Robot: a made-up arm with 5 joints. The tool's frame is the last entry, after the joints.
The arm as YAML. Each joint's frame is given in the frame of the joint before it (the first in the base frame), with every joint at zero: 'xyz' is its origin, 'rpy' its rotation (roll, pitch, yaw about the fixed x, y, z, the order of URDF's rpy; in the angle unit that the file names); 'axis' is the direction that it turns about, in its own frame. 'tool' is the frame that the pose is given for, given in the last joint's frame.
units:
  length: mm
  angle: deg
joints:
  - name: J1
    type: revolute
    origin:
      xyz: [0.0, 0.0, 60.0]
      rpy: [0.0, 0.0, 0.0]
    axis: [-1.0, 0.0, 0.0]
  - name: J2
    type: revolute
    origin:
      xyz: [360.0, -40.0, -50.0]
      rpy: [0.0, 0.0, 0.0]
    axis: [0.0, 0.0, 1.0]
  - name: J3
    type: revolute
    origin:
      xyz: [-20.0, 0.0, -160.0]
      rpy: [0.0, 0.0, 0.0]
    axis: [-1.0, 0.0, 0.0]
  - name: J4
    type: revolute
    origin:
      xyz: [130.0, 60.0, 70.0]
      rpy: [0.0, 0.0, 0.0]
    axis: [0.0, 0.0, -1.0]
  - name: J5
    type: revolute
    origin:
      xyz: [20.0, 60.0, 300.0]
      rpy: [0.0, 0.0, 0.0]
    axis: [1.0, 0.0, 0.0]
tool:
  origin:
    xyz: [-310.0, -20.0, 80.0]
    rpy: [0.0, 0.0, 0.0]
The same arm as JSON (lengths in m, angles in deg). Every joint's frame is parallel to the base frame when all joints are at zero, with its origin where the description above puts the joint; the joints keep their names.
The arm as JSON. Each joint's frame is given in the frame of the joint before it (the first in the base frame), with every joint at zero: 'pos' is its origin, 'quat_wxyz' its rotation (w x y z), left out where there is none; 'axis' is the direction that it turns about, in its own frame. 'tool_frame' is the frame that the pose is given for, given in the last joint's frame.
{
  "length_unit": "m",
  "angle_unit": "deg",
  "joints": [
    {
      "joint": "J1",
      "pos": [
        0.0,
        0.0,
        0.06
      ],
      "axis": [
        -1.0,
        0.0,
        0.0
      ]
    },
    {
      "joint": "J2",
      "pos": [
        0.36,
        -0.04,
        -0.05
      ],
      "axis": [
        0.0,
        0.0,
        1.0
      ]
    },
    {
      "joint": "J3",
      "pos": [
        -0.02,
        0.0,
        -0.16
      ],
      "axis": [
        -1.0,
        0.0,
        0.0
      ]
    },
    {
      "joint": "J4",
      "pos": [
        0.13,
        0.06,
        0.07
      ],
      "axis": [
        0.0,
        0.0,
        -1.0
      ]
    },
    {
      "joint": "J5",
      "pos": [
        0.02,
        0.06,
        0.3
      ],
      "axis": [
        1.0,
        0.0,
        0.0
      ]
    }
  ],
  "tool_frame": {
    "pos": [
      -0.31,
      -0.02,
      0.08
    ]
  }
}

